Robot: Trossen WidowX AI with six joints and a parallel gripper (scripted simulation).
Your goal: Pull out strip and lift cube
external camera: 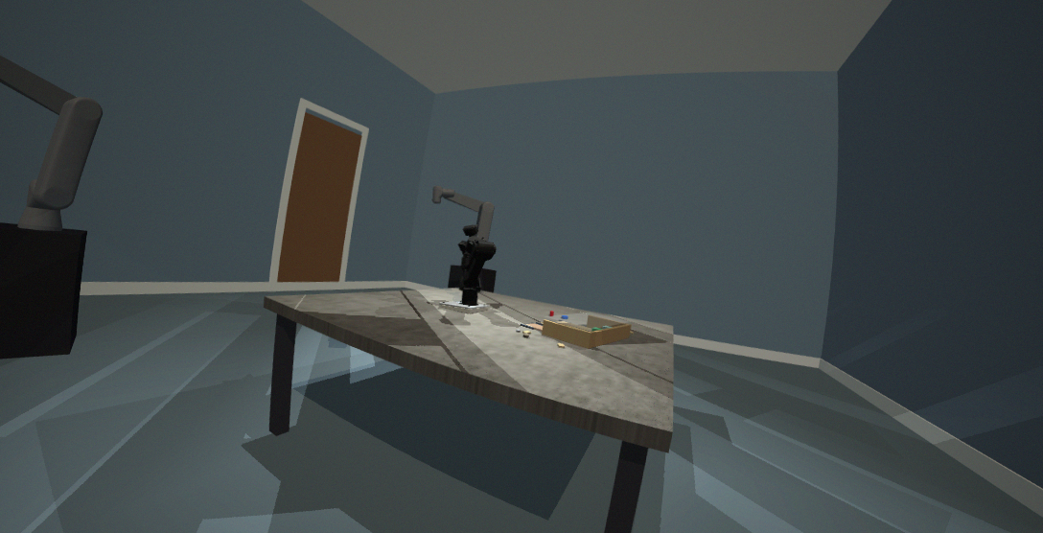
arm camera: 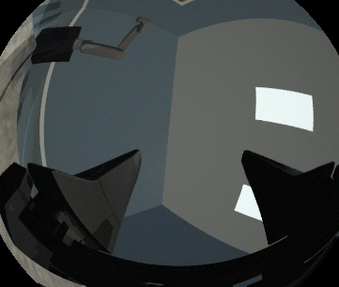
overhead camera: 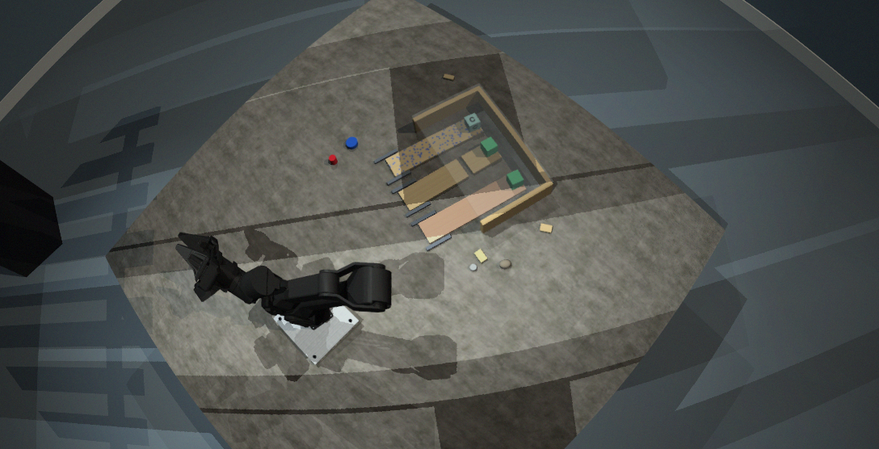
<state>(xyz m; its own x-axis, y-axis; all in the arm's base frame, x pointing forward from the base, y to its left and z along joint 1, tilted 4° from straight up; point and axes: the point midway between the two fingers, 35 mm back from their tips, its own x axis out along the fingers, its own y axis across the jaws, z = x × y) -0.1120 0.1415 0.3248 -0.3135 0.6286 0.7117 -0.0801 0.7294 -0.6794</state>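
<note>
The small red thing lies 390 mm ahead of my gripper tip, 140 mm to the left of it and 350 mm below it. From my gripper tip the other things lie so: brown disc: 560 mm ahead, 330 mm to the right, 350 mm below; blue disc: 460 mm ahead, 150 mm to the left, 350 mm below.
</note>
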